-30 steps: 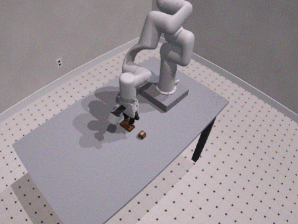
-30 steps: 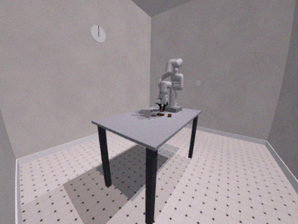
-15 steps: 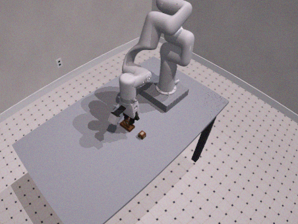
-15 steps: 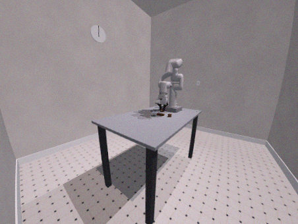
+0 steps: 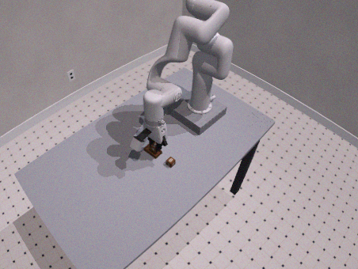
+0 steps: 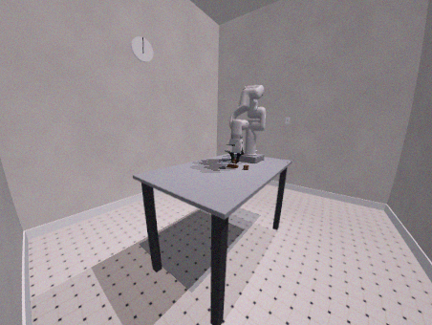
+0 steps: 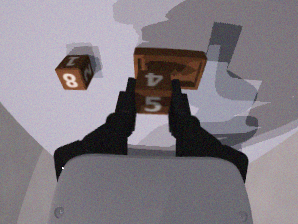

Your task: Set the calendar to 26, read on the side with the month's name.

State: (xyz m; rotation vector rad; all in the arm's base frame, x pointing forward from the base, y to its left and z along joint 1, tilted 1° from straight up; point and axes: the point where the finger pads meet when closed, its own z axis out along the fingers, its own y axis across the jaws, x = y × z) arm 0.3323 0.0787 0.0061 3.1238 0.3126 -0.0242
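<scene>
Right now my hand is 50 mm above the brown wooden tray and 20 mm to the left of it. From my hand the other things lie so: brown cube 90 mm to the left, 50 mm below, 20 mm behind.
</scene>
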